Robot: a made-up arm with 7 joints.
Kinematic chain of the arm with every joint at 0, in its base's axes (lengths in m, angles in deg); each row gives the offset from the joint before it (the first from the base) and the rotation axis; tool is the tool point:
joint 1: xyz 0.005 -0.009 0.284 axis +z
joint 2: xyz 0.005 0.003 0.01 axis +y
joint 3: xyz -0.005 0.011 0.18 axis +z
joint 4: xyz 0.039 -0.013 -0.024 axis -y
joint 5: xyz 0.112 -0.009 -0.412 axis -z
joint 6: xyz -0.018 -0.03 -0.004 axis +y
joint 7: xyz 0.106 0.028 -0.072 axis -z
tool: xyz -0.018 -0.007 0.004
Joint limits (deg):
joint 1: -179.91..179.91
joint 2: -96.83..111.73
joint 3: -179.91..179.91
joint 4: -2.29..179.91
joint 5: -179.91..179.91
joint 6: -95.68..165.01
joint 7: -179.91..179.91
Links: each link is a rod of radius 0.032 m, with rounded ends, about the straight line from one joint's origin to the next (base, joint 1, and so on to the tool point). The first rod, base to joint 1, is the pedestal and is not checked.
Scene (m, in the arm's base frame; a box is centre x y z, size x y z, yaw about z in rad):
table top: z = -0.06
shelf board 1: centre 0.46 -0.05 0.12 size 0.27 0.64 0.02 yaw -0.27
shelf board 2: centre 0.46 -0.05 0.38 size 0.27 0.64 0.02 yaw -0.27
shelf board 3: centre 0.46 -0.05 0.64 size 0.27 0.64 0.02 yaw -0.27
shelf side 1: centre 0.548 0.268 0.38 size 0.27 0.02 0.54 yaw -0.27
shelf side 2: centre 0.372 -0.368 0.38 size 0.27 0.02 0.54 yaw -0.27
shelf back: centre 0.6 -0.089 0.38 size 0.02 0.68 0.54 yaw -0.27
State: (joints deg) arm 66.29 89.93 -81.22 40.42 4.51 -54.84 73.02
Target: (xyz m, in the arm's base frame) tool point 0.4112 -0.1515 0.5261
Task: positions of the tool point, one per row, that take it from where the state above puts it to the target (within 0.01 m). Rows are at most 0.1 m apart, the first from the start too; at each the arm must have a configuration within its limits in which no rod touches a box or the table.
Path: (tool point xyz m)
1: 0.3319 -0.1422 0.2391
2: 0.2598 -0.1225 0.2376
3: 0.1848 -0.1158 0.2477
4: 0.2082 -0.1266 0.3050
5: 0.2160 -0.1305 0.3765
6: 0.2064 -0.1197 0.4537
7: 0.1820 -0.0881 0.5261
8: 0.2421 -0.1010 0.5363
9: 0.3017 -0.1180 0.5381
10: 0.3586 -0.1358 0.5336
11: 0.4112 -0.1515 0.5261

